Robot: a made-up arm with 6 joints. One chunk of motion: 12 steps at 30 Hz.
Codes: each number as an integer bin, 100 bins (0 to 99) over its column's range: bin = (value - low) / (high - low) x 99, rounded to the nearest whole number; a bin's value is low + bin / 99 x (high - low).
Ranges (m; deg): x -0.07..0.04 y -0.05..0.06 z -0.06..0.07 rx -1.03..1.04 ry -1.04..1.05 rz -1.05..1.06
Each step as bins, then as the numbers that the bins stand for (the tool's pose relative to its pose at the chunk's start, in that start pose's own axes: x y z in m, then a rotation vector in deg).
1 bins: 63 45 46 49 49 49
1 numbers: 0.0000 0.0000 0.0004 -0.01 -0.01 -0.01
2 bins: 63 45 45 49 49 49
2 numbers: 0.0000 0.0000 -0.0009 -0.01 -0.01 -0.01
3 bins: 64 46 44 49 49 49
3 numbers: 0.0011 0.0011 -0.0022 -0.01 -0.01 -0.01
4 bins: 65 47 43 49 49 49
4 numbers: 0.0022 0.0022 -0.0035 -0.01 -0.01 -0.01
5 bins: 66 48 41 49 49 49
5 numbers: 0.0033 0.0033 -0.0062 -0.01 -0.01 -0.01
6 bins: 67 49 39 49 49 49
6 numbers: 0.0044 0.0044 -0.0088 -0.01 -0.01 -0.01
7 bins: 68 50 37 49 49 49
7 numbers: 0.0056 0.0056 -0.0114 -0.01 -0.01 -0.01
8 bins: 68 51 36 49 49 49
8 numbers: 0.0056 0.0067 -0.0127 -0.01 -0.01 -0.01
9 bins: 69 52 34 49 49 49
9 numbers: 0.0067 0.0078 -0.0154 -0.01 -0.01 -0.01
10 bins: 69 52 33 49 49 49
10 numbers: 0.0067 0.0078 -0.0167 -0.01 -0.01 -0.01
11 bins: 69 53 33 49 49 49
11 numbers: 0.0067 0.0089 -0.0167 -0.01 -0.01 -0.01
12 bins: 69 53 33 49 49 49
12 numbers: 0.0067 0.0089 -0.0167 -0.01 -0.01 -0.01
